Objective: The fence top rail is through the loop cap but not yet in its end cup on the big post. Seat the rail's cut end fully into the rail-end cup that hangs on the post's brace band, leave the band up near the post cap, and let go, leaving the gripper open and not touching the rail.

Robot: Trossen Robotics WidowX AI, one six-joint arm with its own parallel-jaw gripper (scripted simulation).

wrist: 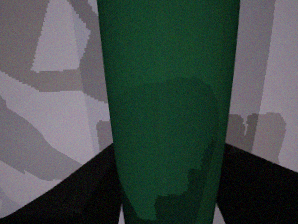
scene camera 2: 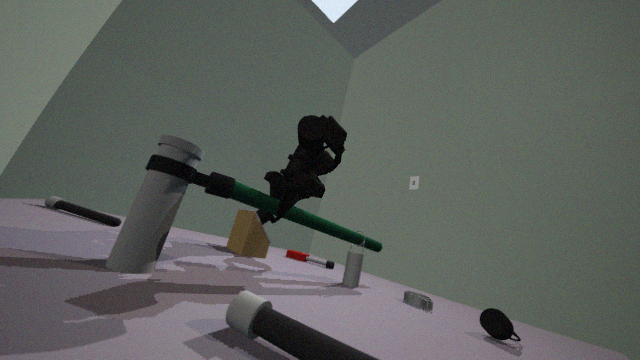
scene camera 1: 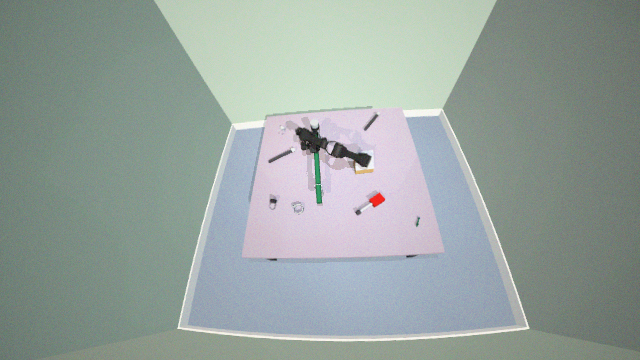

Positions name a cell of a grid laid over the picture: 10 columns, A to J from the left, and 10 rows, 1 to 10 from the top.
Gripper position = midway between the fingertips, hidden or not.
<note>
In view: my gripper (scene camera 2: E7), a green top rail (scene camera 2: E6), a black cap (scene camera 2: H9) and a big grey post (scene camera 2: C7).
The green top rail shows as well in the wrist view (wrist: F4). My gripper is seen too in the wrist view (wrist: F7). The wrist view misses the black cap: it is out of frame.
</note>
